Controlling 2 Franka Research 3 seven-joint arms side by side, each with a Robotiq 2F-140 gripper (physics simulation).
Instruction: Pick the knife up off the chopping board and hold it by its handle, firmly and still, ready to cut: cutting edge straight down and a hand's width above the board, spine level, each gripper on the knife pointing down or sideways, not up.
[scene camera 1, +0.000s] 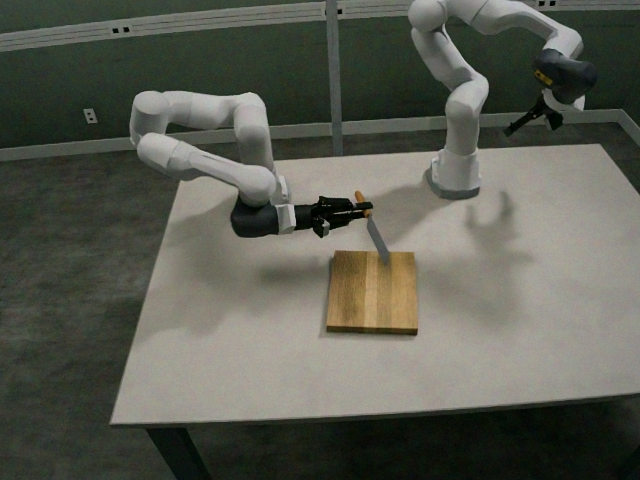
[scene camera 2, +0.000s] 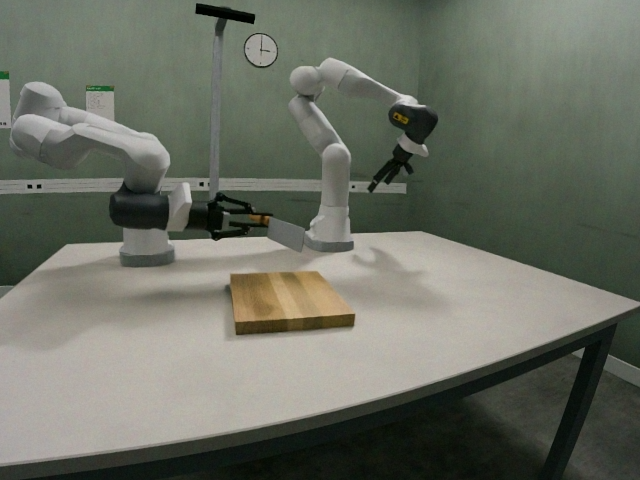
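The knife has an orange handle (scene camera 1: 360, 196) (scene camera 2: 256, 219) and a grey blade (scene camera 1: 378, 240) (scene camera 2: 285, 235). It is in the air above and behind the wooden chopping board (scene camera 1: 372, 294) (scene camera 2: 289, 299). Its blade points towards the camera side, with the broad face upright and the lower edge facing down. The spine slopes a little down towards the tip in scene camera 2; I cannot tell if it is truly level. My right gripper (scene camera 1: 364, 210) (scene camera 2: 262, 220) points sideways and is shut on the handle. My left gripper (scene camera 1: 532, 127) (scene camera 2: 390, 178) is open and empty, high at the right, away from the knife.
The board lies flat on the white table (scene camera 1: 258, 361) (scene camera 2: 155, 387). The left arm's base (scene camera 1: 454, 175) (scene camera 2: 329, 229) stands behind the board to the right. A grey post (scene camera 1: 334, 77) (scene camera 2: 215, 113) rises behind the table between the arms.
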